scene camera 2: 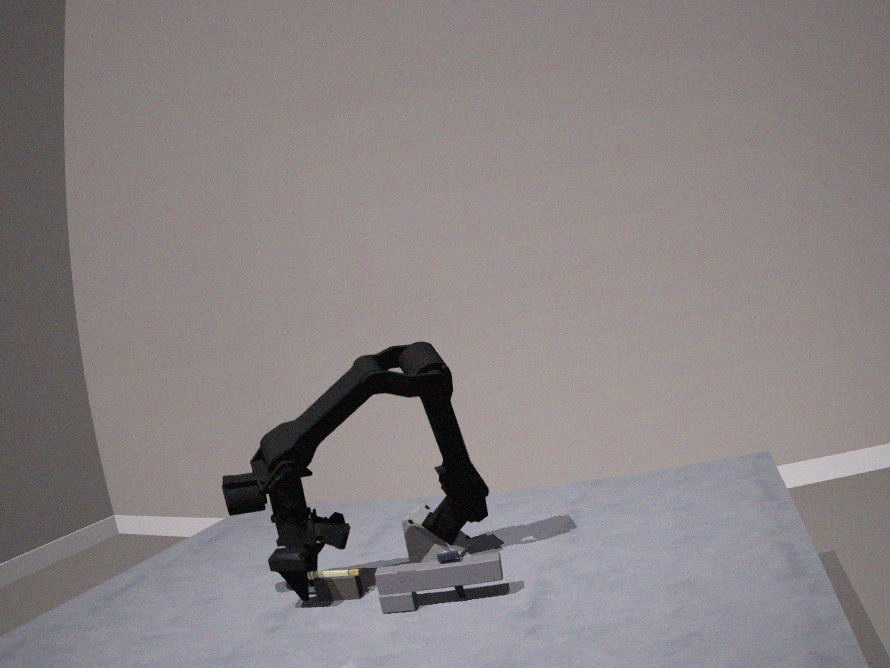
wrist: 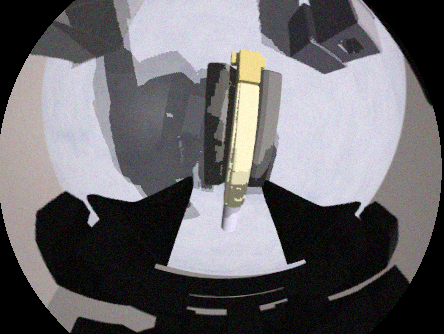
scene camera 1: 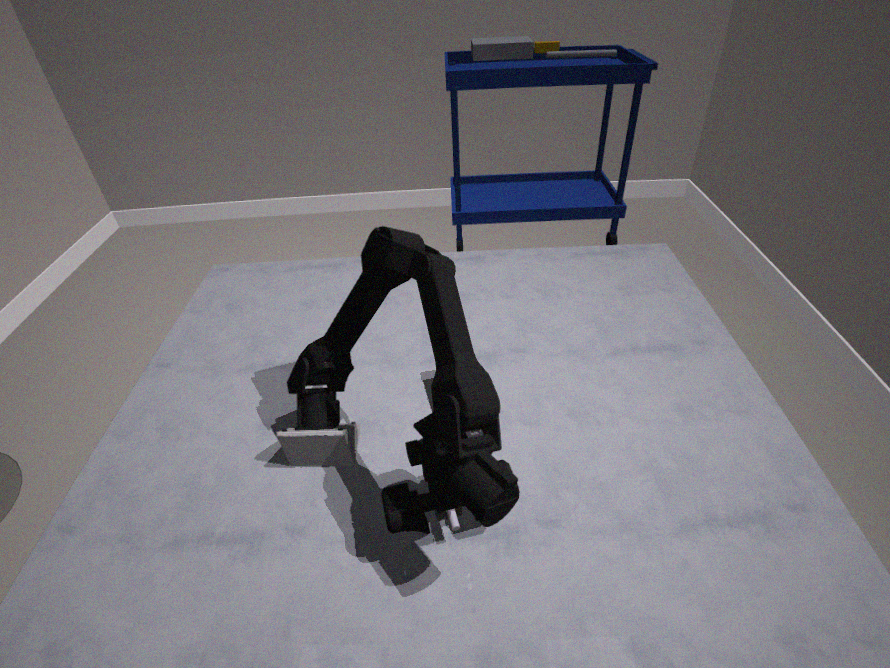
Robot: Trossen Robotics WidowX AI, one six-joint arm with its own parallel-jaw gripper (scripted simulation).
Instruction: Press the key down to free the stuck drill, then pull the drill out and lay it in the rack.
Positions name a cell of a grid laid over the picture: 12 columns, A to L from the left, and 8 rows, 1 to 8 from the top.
Observation:
My gripper (scene camera 2: E8) is open, with nothing in its grasp. Also in view: a drill (wrist: G2) and a rack (scene camera 2: E8).
My gripper is seen too in the wrist view (wrist: G5) and in scene camera 1 (scene camera 1: G7). The rack shows as well in the wrist view (wrist: F3).

